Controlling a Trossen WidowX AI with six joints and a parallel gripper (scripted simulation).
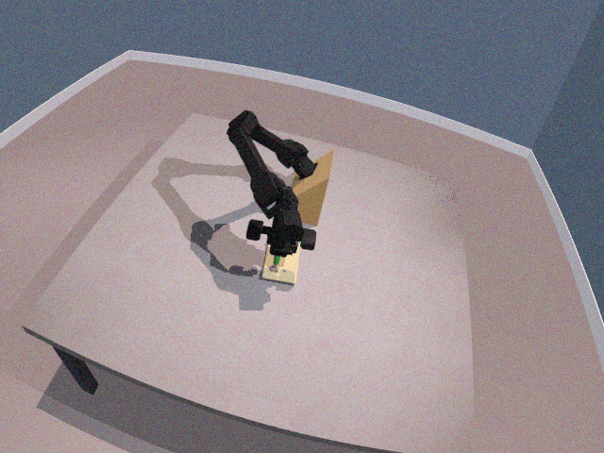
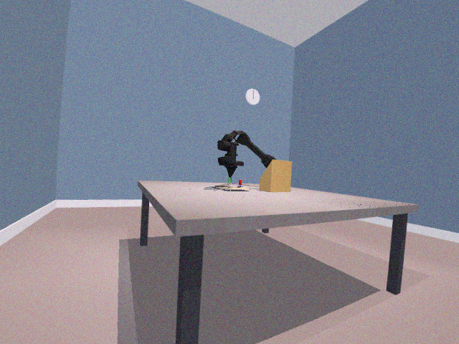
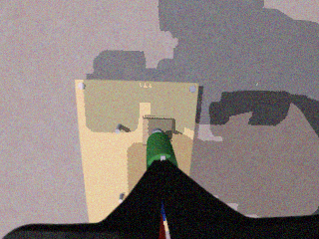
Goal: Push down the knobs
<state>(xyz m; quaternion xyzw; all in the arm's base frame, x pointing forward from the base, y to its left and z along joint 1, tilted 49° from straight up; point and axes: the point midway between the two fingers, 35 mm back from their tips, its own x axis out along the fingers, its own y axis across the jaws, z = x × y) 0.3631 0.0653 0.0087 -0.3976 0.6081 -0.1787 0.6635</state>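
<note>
My gripper tip is 10 mm above the green knob. Also, from my gripper tip: red knob: 80 mm behind, 20 mm to the right, 30 mm below.
</note>
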